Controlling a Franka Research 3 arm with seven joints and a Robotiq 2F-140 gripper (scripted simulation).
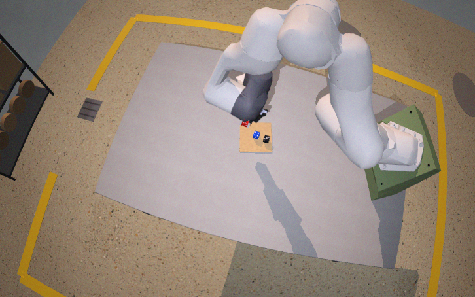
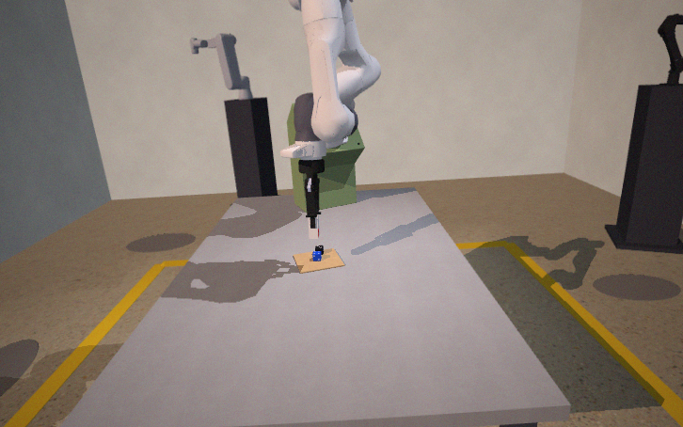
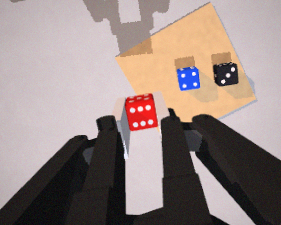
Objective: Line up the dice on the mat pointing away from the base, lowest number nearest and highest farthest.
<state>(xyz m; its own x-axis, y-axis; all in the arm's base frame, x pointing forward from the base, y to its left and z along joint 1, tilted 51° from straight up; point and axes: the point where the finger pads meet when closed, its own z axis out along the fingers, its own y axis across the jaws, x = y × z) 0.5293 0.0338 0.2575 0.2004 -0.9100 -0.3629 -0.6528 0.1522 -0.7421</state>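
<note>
Now: hand 5 cm past the blue die, 2 cm to the left of it and 12 cm above it. From my hand the other things lie so: red die: 2 cm below; then tan mat: 5 cm behind, 2 cm to the right, 13 cm below; then black die: 9 cm behind, 3 cm to the right, 12 cm below.
</note>
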